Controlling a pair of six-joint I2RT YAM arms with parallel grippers.
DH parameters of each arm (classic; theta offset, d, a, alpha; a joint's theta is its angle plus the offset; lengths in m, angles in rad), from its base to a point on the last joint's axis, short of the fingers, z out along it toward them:
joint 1: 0 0.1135 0.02 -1.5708
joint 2: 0 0 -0.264 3.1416
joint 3: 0.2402 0 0.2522 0
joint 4: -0.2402 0 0.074 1.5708
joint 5: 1.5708 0 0 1.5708
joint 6: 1.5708 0.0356 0 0
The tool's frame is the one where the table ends.
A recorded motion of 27 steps. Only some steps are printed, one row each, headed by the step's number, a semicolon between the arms.
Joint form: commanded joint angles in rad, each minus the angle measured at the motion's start. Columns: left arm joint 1, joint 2, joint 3, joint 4, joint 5, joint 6; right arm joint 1, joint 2, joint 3, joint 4, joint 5, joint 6.
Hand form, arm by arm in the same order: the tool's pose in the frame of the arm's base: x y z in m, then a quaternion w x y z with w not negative. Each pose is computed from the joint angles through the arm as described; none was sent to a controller.
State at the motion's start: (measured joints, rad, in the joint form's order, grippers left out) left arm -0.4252 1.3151 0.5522 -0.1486 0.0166 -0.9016; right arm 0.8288 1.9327 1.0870 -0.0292 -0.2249 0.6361
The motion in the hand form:
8: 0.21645 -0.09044 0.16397 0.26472 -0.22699 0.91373 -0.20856; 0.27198 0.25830 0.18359 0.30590 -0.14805 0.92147 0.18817
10: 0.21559 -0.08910 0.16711 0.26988 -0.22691 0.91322 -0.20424; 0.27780 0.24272 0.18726 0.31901 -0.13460 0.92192 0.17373
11: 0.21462 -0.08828 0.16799 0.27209 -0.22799 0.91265 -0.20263; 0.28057 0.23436 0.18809 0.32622 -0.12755 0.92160 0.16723
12: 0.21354 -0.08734 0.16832 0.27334 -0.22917 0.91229 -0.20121; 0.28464 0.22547 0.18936 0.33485 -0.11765 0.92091 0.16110
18: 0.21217 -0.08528 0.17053 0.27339 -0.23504 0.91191 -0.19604; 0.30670 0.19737 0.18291 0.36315 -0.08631 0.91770 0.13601
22: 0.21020 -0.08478 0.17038 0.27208 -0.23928 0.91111 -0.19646; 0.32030 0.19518 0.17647 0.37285 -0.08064 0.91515 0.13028
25: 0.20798 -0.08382 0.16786 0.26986 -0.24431 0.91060 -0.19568; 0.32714 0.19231 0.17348 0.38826 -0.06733 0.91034 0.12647
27: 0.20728 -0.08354 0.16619 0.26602 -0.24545 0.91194 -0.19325; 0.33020 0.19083 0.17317 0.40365 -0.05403 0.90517 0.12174
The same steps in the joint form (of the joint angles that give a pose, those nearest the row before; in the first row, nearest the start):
8: 0.0324 -0.0459 -0.0051 -0.0128 0.0031 0.0148; -0.0659 -0.1584 0.0085 -0.1288 0.2598 -0.2052
10: 0.0346 -0.0605 -0.0015 -0.0278 -0.0079 0.0208; -0.1055 -0.1876 -0.0136 -0.1280 0.2788 -0.2237
11: 0.0355 -0.0688 -0.0034 -0.0324 -0.0130 0.0210; -0.1269 -0.2018 -0.0292 -0.1199 0.2867 -0.2335
12: 0.0370 -0.0762 -0.0067 -0.0362 -0.0165 0.0211; -0.1520 -0.2143 -0.0417 -0.1096 0.2947 -0.2413
18: 0.0417 -0.0895 -0.0032 -0.0594 -0.0253 0.0167; -0.2480 -0.2021 -0.0673 -0.0384 0.3167 -0.2813
22: 0.0402 -0.0985 -0.0088 -0.0646 -0.0270 0.0066; -0.2724 -0.1557 -0.0452 0.0012 0.3208 -0.2965
25: 0.0401 -0.1033 -0.0212 -0.0618 -0.0291 -0.0033; -0.2867 -0.1375 -0.0461 0.0481 0.3391 -0.2923
27: 0.0401 -0.1006 -0.0241 -0.0659 -0.0289 -0.0051; -0.2917 -0.1322 -0.0512 0.0850 0.3657 -0.2830

